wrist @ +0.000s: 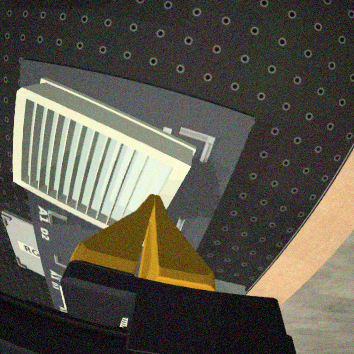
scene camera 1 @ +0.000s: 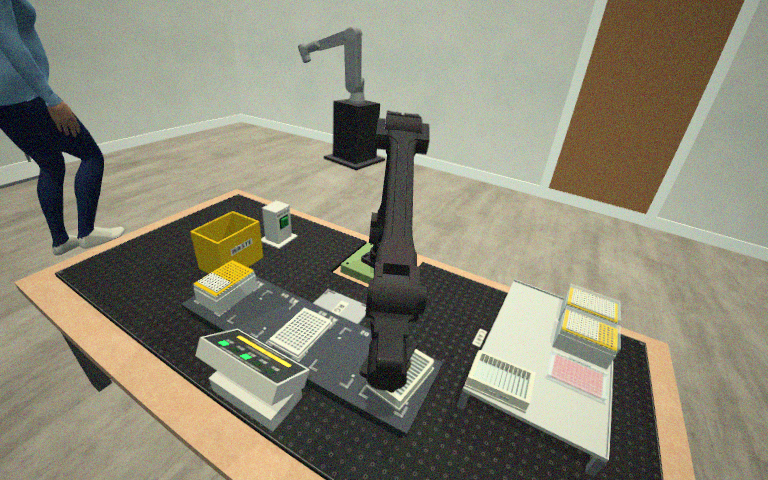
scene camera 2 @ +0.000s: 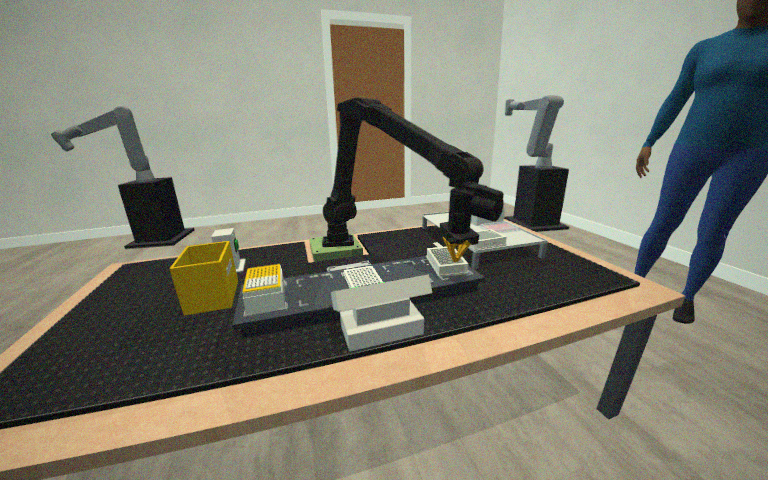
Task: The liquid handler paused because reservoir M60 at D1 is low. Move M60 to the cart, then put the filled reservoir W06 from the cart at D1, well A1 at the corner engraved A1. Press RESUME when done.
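There's a white cart here, and [scene camera 1: 575,419] and [scene camera 2: 521,238] are the same spot on it.
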